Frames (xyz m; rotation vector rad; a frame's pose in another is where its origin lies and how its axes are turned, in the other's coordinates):
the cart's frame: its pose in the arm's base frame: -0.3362 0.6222 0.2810 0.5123 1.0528 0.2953
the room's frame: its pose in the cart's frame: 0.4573 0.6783 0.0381 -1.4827 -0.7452 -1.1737
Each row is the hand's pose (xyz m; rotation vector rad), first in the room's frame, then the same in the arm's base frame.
Working: the room's frame: its pose in the arm's base frame: -0.0803 1.3994 0.3161 -1.2490 0.0775 -0.2122

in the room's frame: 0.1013 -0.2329 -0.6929 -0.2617 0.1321 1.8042
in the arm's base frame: -0.1292 0.6630 0.3231 -0.9998 1.2944 1.3045
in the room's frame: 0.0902 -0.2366 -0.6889 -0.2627 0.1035 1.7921
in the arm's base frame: -0.1398 0.6679 0.3272 -1.0103 1.2639 1.3114
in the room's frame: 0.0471 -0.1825 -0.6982 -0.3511 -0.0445 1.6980
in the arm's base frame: -0.1772 0.6841 0.2706 -1.1500 1.1061 1.3366
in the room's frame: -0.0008 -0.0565 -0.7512 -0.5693 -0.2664 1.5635
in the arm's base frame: -0.2184 0.6821 0.1318 -1.4216 0.8807 1.4010
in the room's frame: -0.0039 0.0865 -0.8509 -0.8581 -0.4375 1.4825
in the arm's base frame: -0.2220 0.6326 -0.0354 -1.7189 0.7321 1.5048
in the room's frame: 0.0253 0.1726 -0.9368 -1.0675 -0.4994 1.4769
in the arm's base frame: -0.1983 0.5724 -0.1424 -1.9051 0.7086 1.5951
